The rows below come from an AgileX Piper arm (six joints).
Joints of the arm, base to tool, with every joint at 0 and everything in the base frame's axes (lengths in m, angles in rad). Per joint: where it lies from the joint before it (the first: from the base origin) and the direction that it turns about. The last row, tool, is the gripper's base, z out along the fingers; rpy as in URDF.
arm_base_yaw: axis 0 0 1 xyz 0 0 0.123
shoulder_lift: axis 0 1 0 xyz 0 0 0
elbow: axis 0 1 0 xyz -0.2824 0 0.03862
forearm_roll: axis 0.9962 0 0.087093 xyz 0.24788 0 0.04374
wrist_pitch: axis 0 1 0 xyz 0 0 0
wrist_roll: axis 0.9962 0 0.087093 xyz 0.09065 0 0.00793
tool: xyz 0 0 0 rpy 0 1.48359 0
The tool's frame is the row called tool.
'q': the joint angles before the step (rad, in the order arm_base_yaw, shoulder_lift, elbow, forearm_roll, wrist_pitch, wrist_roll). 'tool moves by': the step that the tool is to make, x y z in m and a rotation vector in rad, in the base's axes. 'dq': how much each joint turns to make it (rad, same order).
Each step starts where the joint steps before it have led.
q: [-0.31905 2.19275 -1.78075 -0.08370 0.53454 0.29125]
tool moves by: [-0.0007 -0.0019 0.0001 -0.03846 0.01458 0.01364]
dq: [-0.00002 -0.00006 0.00008 -0.04327 0.00176 -0.00004]
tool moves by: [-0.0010 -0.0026 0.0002 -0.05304 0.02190 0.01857]
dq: [0.00009 0.00003 -0.00018 -0.06025 0.00437 0.00013]
